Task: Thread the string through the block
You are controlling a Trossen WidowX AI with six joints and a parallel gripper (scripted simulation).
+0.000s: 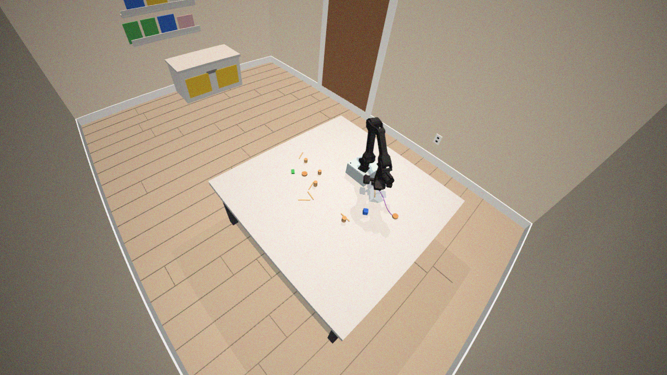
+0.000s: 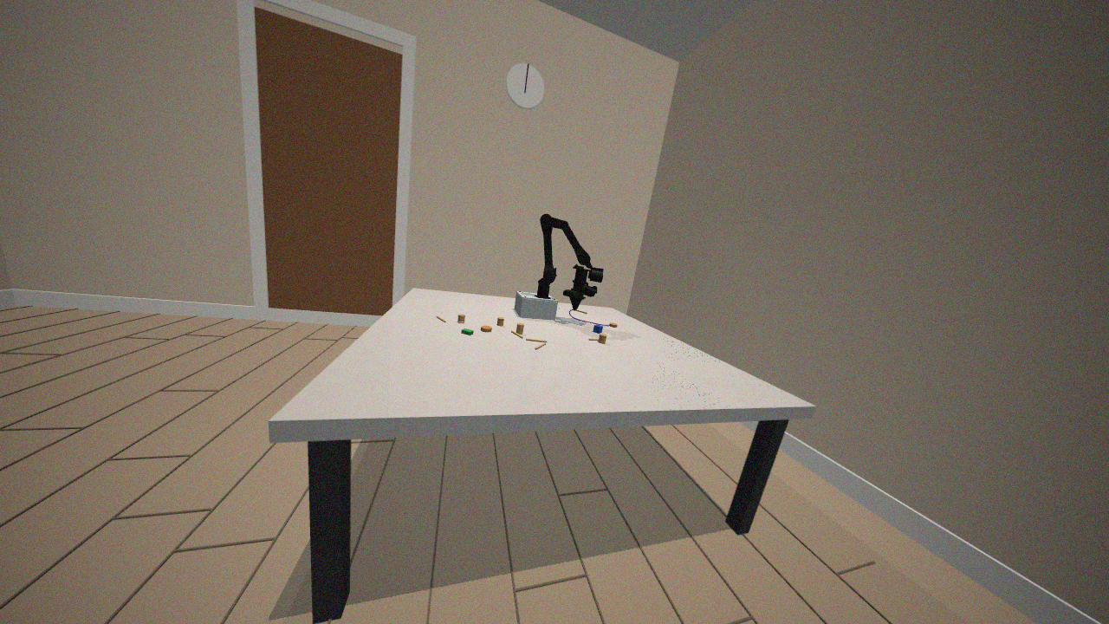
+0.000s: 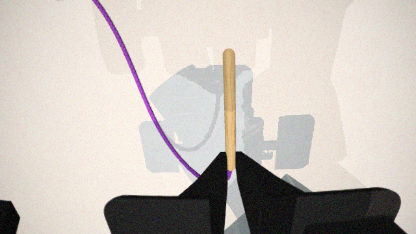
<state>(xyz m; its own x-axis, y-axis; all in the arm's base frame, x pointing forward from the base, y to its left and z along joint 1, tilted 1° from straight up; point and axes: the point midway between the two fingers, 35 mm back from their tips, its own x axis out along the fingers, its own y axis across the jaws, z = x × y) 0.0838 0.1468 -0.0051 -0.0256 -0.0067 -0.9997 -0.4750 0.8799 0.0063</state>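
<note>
Now: the blue wooden block 170 mm ahead of my gripper tip, 40 mm below it and 30 mm to the left of it. The rest, counted from my gripper tip: thin wooden stick (10 mm to the left, 10 mm ahead); then purple string (right at my gripper tip); then round wooden button (210 mm to the left, 70 mm ahead, 50 mm below).
</note>
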